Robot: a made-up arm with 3 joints. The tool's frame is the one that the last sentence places.
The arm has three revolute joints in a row. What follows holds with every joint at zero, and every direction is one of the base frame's.
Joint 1 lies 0.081 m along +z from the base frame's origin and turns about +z.
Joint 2 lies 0.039 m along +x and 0.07 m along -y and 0.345 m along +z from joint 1 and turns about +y.
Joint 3 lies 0.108 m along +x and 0.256 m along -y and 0.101 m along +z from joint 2 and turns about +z.
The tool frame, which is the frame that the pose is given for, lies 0.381 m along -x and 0.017 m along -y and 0.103 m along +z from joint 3; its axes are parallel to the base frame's.
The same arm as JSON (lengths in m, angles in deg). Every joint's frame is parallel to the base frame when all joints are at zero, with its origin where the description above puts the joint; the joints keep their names.
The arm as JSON. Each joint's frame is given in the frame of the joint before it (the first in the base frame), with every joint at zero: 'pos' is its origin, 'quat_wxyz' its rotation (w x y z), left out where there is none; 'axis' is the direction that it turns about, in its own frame. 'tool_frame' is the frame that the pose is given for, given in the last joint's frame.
{"length_unit": "m", "angle_unit": "deg", "joints": [
  {"joint": "joint 1", "pos": [0.0, 0.0, 0.081], "axis": "+z"},
  {"joint": "joint 2", "pos": [0.039, -0.07, 0.345], "axis": "+y"},
  {"joint": "joint 3", "pos": [0.108, -0.256, 0.101], "axis": "+z"}
], "tool_frame": {"pos": [-0.381, -0.017, 0.103]}}

